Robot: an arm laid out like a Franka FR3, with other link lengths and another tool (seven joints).
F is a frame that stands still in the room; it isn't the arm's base.
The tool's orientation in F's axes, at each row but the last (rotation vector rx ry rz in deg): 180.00, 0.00, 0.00; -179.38, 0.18, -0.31; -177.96, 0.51, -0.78; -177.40, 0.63, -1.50; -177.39, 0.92, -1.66; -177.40, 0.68, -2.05; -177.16, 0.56, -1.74; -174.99, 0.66, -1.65; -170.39, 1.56, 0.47; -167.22, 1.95, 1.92; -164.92, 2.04, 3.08
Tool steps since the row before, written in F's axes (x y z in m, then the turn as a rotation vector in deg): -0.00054, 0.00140, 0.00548, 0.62, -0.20, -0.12; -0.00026, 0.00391, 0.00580, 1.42, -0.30, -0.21; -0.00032, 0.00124, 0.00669, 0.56, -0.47, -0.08; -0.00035, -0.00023, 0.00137, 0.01, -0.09, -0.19; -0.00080, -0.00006, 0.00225, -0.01, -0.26, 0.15; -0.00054, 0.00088, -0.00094, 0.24, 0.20, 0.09; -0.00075, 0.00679, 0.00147, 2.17, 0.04, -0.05; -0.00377, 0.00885, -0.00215, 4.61, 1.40, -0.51; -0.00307, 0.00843, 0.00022, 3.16, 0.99, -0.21; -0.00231, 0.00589, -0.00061, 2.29, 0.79, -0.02; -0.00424, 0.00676, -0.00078, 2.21, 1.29, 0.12
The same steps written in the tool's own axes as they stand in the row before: -0.00054, -0.00140, -0.00548, 0.62, 0.20, 0.12; -0.00025, -0.00397, -0.00576, 1.42, 0.30, 0.21; -0.00027, -0.00148, -0.00664, 0.56, 0.47, 0.07; -0.00033, 0.00017, -0.00138, 0.01, 0.10, 0.19; -0.00076, -0.00003, -0.00227, 0.00, 0.25, -0.16; -0.00057, -0.00083, 0.00097, 0.24, -0.21, -0.08; -0.00077, -0.00685, -0.00115, 2.17, -0.05, 0.09; -0.00388, -0.00860, 0.00284, 4.59, -1.38, 0.72; -0.00322, -0.00829, 0.00120, 3.14, -1.00, 0.36; -0.00241, -0.00555, 0.00194, 2.27, -0.82, 0.15; -0.00434, -0.00620, 0.00265, 2.18, -1.34, 0.15
